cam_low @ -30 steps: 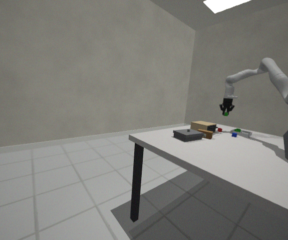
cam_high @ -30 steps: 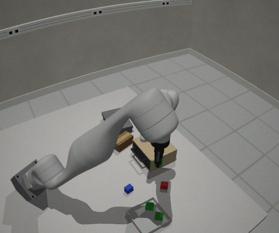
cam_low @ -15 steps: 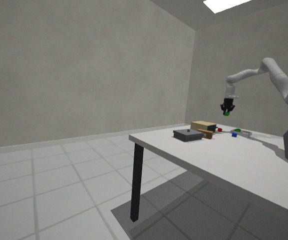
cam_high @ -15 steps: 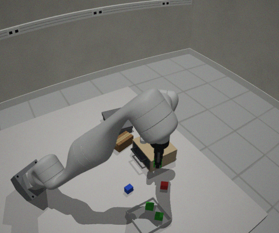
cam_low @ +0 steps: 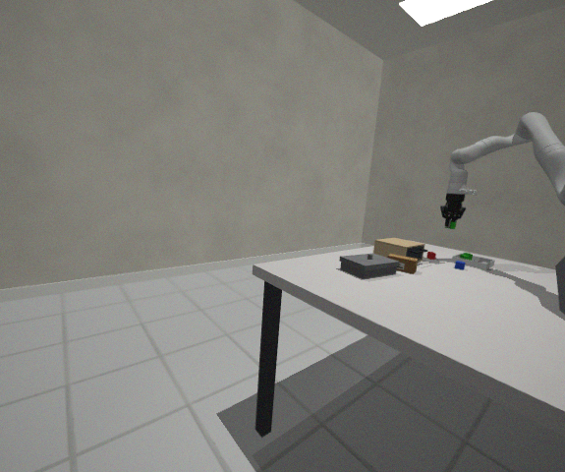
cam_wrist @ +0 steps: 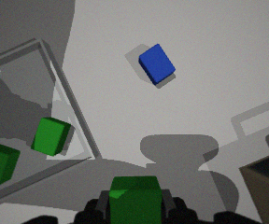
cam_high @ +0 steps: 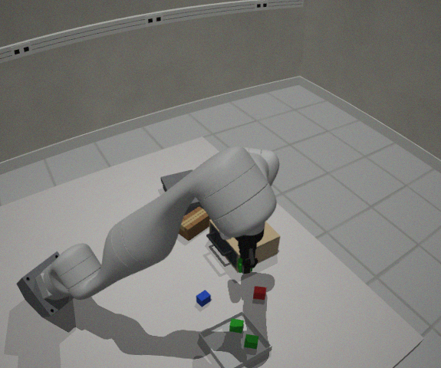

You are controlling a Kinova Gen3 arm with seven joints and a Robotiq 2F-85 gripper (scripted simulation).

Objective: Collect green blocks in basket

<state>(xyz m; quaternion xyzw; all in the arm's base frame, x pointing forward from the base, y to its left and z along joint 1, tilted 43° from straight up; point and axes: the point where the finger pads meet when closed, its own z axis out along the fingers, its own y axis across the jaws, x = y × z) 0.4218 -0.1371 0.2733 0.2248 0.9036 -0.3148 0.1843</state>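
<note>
Now: hand 110 mm past the grey basket, 90 mm to the left of it and 180 mm above it. From my hand the other things lie so: blue block (80 mm behind, 80 mm to the left, 170 mm below); then red block (60 mm ahead, 10 mm to the right, 170 mm below); then light wooden cabinet (160 mm ahead, 170 mm to the left, 150 mm below).
</note>
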